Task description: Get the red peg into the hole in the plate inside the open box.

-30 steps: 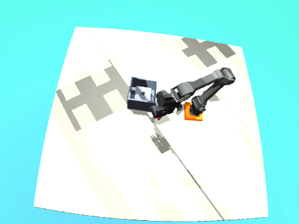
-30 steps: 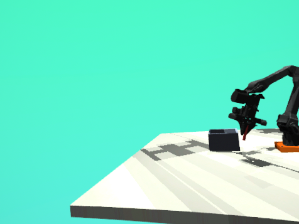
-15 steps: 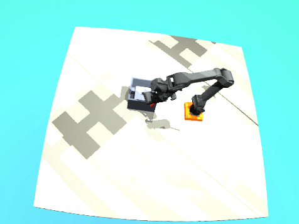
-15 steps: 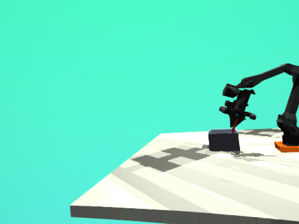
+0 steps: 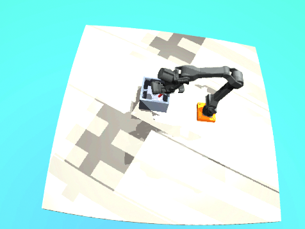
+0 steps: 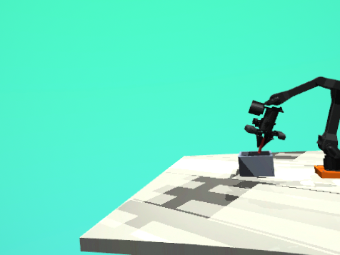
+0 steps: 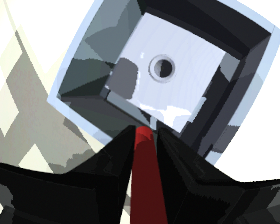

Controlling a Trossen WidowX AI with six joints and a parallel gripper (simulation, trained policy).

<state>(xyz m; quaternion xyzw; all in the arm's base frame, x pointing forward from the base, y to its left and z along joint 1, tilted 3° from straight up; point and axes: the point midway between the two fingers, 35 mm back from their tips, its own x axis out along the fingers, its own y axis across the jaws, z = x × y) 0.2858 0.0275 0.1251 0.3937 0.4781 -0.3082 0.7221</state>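
The red peg is 10 mm to the left of my gripper tip, 10 mm behind it and 10 mm above it. Round my gripper tip: pale plate (90 mm below, 40 mm to the right, 30 mm ahead); grey box (110 mm below, 40 mm to the right, 30 mm ahead).
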